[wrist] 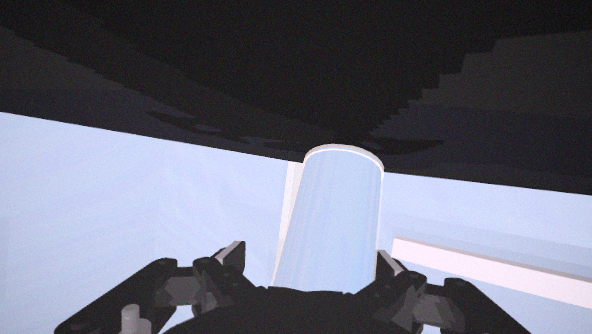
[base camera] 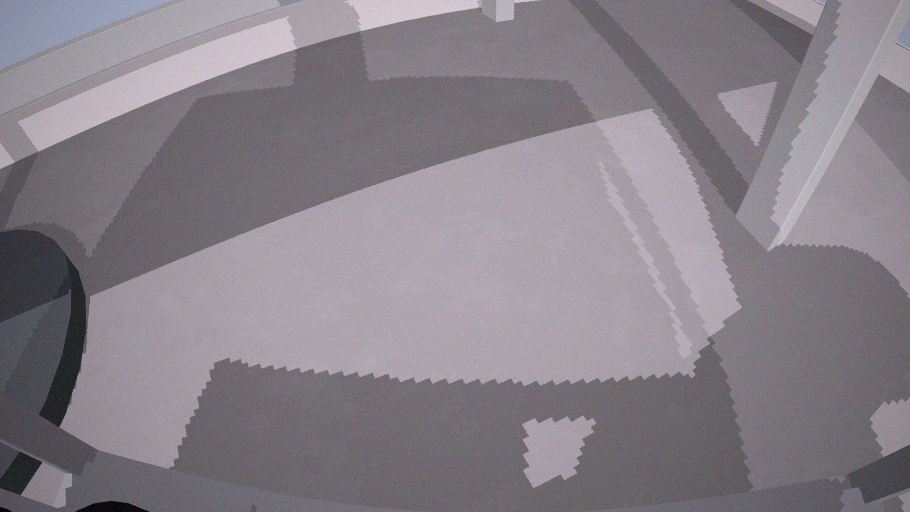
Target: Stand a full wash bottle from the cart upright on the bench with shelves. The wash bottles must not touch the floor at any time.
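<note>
A pale blue-white cylindrical wash bottle shows in the wrist view, between the spread fingers. Its rounded end overlaps the edge of a dark surface, which looks like the bench top. The bottle's axis leans a little in the picture; whether it stands truly upright and bears on that surface is hard to tell. My gripper is open. The left fingertip stands clear of the bottle, while the right one is very near its side. The bottle's other end is hidden behind the gripper body. The cart cannot be made out.
A pale bar crosses the right of the wrist view, and a thin pale post shows behind the bottle. In the base view, a thick slanted post stands at the right on the grey floor. A dark rounded object is at the left edge.
</note>
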